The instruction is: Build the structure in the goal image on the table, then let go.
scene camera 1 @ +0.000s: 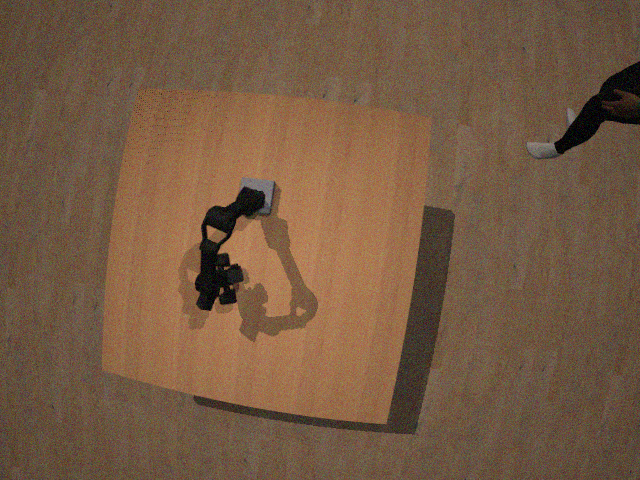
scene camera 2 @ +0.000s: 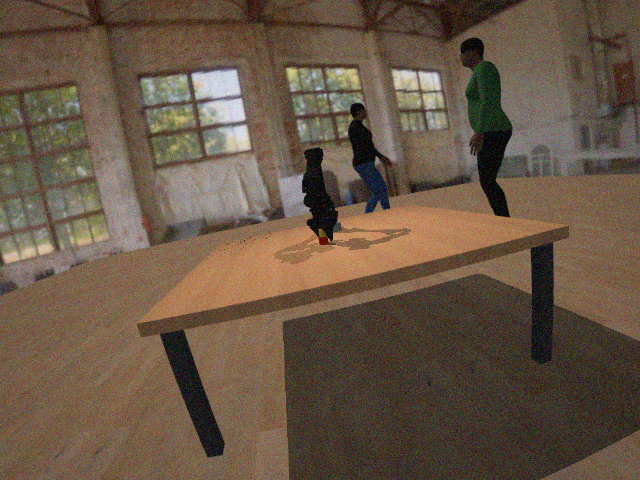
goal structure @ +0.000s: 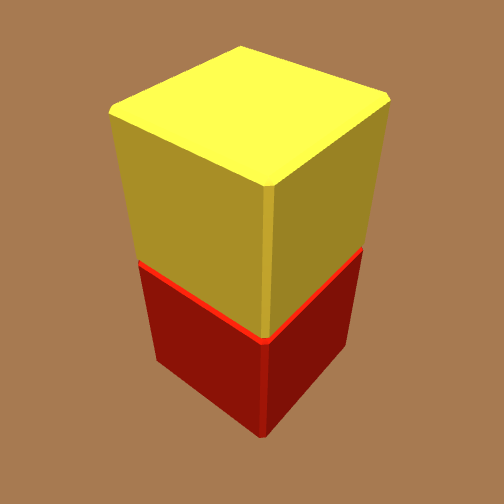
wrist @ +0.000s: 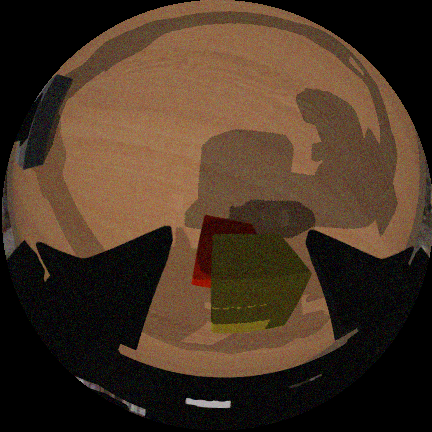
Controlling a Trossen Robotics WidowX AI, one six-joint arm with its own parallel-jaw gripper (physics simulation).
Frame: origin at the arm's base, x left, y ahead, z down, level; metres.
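Seen in the pictures: gripper, fingertip midpoint: [scene camera 2: 326, 240] [wrist: 243, 235]; arm's base, link origin: [scene camera 1: 255, 200].
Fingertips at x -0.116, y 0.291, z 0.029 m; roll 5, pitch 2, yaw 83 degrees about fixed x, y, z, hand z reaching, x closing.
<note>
Offsets run from my fingertips to a thing's top centre. Level surfaces: height alone.
A red block {dx -0.012, dy -0.010, dz -0.019 m} [scene camera 2: 323, 240] [wrist: 201, 274] stands on the table. A yellow block {dx -0.006, dy -0.001, dz -0.052 m} [scene camera 2: 321, 233] [wrist: 255, 280] rests on top of it, shifted a little to one side in the wrist view, and looks tapered in scene camera 2. My gripper [scene camera 1: 225, 277] [scene camera 2: 321, 229] [wrist: 243, 235] is open and points down over the blocks. Its fingers stand on either side of the yellow block, with a gap to the left finger; the right finger is very near the yellow block's right corner. Whether it touches is hard to tell. Both blocks are hidden under the arm in scene camera 1.
The arm's grey base plate [scene camera 1: 268, 188] [wrist: 47, 122] is fixed to the wooden table {dz +0.013 m} [scene camera 1: 336, 170] [scene camera 2: 248, 279]. Shadows of the arm fall across the table. Two people, one in black [scene camera 2: 361, 142] and one in green [scene camera 2: 485, 98], stand beyond the table.
</note>
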